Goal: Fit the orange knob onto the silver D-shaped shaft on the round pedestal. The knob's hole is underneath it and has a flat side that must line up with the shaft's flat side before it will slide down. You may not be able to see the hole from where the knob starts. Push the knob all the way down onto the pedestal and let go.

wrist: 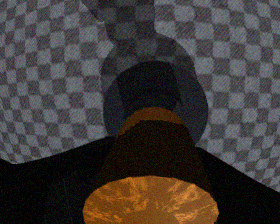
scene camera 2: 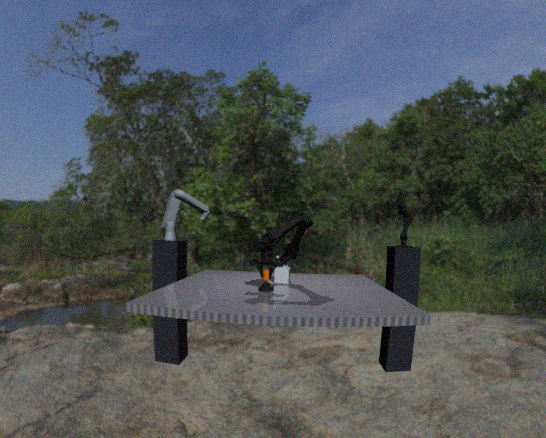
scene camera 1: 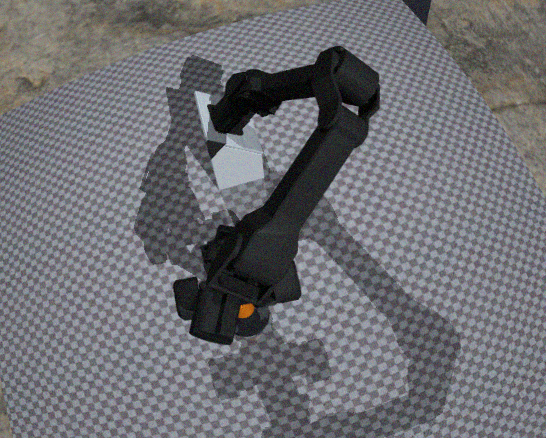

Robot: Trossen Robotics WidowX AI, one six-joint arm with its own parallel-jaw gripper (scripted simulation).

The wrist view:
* my gripper
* round dark pedestal
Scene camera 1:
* my gripper
